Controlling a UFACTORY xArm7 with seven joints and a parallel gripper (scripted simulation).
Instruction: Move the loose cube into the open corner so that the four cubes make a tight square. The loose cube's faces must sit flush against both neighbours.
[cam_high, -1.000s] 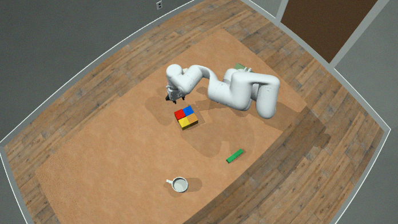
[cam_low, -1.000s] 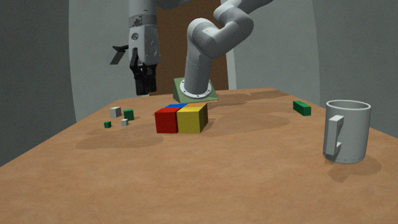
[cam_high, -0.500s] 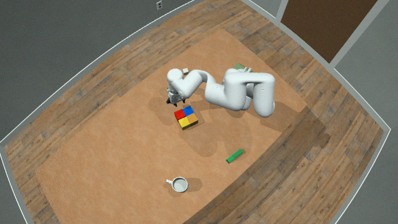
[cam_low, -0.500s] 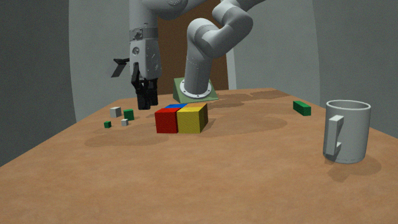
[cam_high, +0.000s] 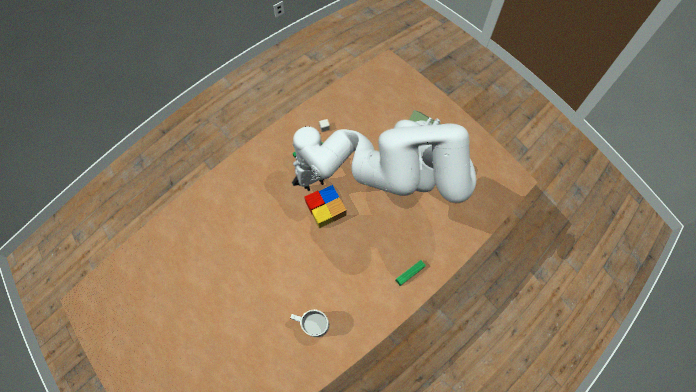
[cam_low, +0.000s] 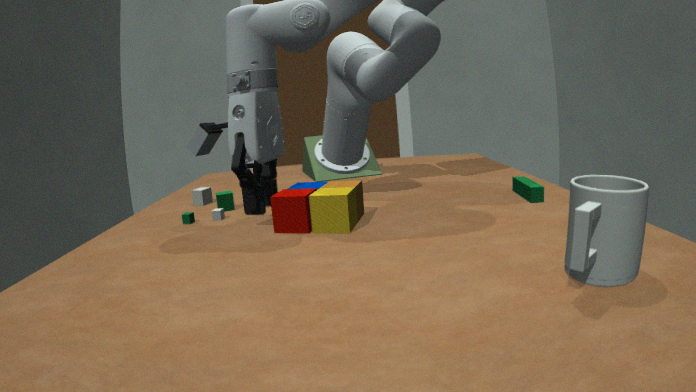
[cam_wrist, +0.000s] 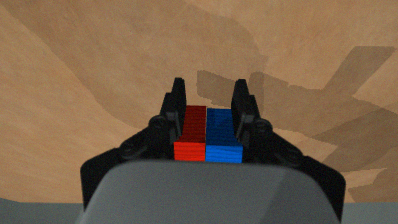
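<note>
The red cube lies 50 mm ahead of my hand, 50 mm to the left of it and 10 mm below it. The rest, counted from my hand: yellow cube 60 mm ahead, 100 mm to the left, 10 mm below; then orange cube 20 mm ahead, 110 mm to the left, 10 mm below; then blue cube 70 mm to the left, 10 mm below.
</note>
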